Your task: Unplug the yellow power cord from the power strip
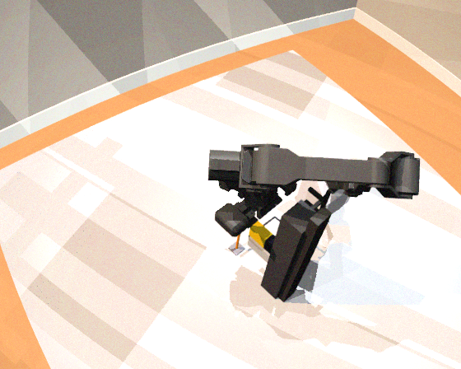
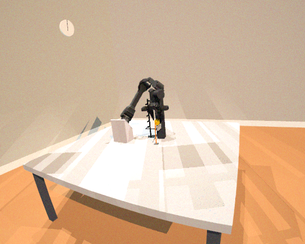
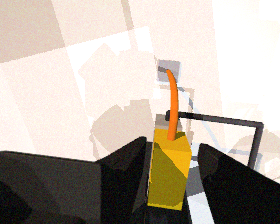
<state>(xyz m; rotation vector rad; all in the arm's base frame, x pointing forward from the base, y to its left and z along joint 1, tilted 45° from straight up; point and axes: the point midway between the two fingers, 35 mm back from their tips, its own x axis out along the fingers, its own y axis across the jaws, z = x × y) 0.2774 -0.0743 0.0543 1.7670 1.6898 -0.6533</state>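
Right now the yellow plug is 1 cm behind my gripper tip, 4 cm to the left of it and 1 cm below it. The rest, counted from my gripper tip: grey anchor plate: 4 cm to the right, 16 cm below.
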